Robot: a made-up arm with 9 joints. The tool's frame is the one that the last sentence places. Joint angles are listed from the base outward.
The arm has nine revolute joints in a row. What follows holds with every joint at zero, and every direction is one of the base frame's.
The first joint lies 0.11 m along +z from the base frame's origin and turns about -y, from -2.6 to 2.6 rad.
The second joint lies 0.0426 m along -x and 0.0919 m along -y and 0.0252 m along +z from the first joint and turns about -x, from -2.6 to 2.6 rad.
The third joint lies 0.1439 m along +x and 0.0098 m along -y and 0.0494 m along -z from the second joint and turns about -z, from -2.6 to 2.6 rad.
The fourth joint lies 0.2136 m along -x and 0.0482 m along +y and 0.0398 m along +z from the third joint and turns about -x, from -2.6 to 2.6 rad.
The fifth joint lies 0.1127 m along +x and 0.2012 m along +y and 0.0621 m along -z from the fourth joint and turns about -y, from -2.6 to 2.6 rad.
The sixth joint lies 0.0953 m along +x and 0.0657 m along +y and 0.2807 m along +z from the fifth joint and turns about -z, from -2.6 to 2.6 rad.
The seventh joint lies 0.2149 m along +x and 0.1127 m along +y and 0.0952 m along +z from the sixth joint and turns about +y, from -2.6 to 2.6 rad.
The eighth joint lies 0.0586 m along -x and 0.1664 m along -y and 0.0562 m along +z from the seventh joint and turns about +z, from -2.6 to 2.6 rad.
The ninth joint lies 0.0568 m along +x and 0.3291 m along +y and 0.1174 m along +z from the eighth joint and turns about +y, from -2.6 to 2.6 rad.
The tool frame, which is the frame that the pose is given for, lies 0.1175 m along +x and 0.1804 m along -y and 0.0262 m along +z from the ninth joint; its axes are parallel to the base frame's.
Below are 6 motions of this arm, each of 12 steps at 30 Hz.
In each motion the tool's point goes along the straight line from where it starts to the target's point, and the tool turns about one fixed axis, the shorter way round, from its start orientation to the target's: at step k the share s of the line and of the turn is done. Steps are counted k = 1, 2, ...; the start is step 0. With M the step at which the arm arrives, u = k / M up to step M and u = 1 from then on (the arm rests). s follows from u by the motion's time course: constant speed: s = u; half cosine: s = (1 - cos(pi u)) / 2; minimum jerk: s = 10 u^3 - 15 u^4 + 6 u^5.
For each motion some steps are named. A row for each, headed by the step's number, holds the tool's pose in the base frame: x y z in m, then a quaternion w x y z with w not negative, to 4 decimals.
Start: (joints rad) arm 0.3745 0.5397 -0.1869 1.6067 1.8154 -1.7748 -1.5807 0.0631 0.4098
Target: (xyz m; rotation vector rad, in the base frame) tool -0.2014 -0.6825 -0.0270 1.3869 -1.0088 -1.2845
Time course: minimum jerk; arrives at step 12
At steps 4, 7, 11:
4: -0.3233 -0.5267 -0.1140 0.3003 0.3598 -0.3845 -0.7953
7: -0.2549 -0.6141 -0.0652 0.4080 0.4856 -0.4082 -0.6566
11: -0.2022 -0.6815 -0.0276 0.4780 0.5671 -0.4133 -0.5283

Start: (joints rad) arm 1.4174 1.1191 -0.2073 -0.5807 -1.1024 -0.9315 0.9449 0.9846 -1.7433
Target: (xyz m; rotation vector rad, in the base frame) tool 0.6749 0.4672 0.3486 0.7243 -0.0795 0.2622
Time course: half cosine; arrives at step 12
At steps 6, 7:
6: 0.5839 0.4617 0.5020 0.8881 0.3738 -0.1250 0.2366
7: 0.6075 0.4631 0.4623 0.8997 0.3692 -0.1028 0.2088

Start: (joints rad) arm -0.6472 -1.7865 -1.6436 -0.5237 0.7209 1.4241 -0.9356 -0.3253 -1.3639
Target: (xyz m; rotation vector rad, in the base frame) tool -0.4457 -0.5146 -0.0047 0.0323 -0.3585 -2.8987
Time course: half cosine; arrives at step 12
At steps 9, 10, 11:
9: -0.4110 -0.5193 -0.0489 0.1410 0.0431 -0.1004 -0.9840
10: -0.4298 -0.5167 -0.0249 0.1243 0.0257 -0.1121 -0.9856
11: -0.4417 -0.5151 -0.0098 0.1137 0.0147 -0.1195 -0.9862

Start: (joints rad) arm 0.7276 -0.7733 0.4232 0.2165 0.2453 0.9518 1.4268 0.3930 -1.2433
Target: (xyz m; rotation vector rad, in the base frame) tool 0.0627 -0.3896 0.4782 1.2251 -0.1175 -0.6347
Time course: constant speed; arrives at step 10
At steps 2, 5, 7, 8, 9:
2: 0.0352 -0.4512 0.5907 0.6901 0.5932 -0.1863 -0.3703
5: 0.0455 -0.4281 0.5485 0.7226 0.5847 -0.1372 -0.3424
7: 0.0524 -0.4127 0.5204 0.7425 0.5775 -0.1041 -0.3229
8: 0.0558 -0.4050 0.5063 0.7520 0.5736 -0.0875 -0.3130
9: 0.0593 -0.3973 0.4923 0.7610 0.5693 -0.0709 -0.3029

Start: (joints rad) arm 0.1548 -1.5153 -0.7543 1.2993 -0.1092 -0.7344 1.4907 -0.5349 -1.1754
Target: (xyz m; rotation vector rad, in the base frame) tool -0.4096 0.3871 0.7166 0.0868 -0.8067 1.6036
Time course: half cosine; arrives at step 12
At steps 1, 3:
1: 0.0050 0.5042 0.6664 0.8585 -0.2936 -0.3538 0.2272
3: -0.0496 0.4888 0.6730 0.8457 -0.2539 -0.3619 0.2988

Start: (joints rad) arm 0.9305 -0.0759 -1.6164 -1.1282 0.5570 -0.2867 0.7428 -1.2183 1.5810
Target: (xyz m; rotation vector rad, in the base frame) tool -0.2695 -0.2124 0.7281 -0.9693 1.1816 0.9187
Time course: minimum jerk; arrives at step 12
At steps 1, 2, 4, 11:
1: -0.1775 -0.0367 0.6694 0.6467 -0.2913 0.6804 0.1846
2: -0.1803 -0.0421 0.6712 0.6470 -0.2958 0.6762 0.1915
4: -0.1964 -0.0729 0.6815 0.6477 -0.3210 0.6511 0.2312
11: -0.2690 -0.2115 0.7278 0.6284 -0.4224 0.5166 0.3998

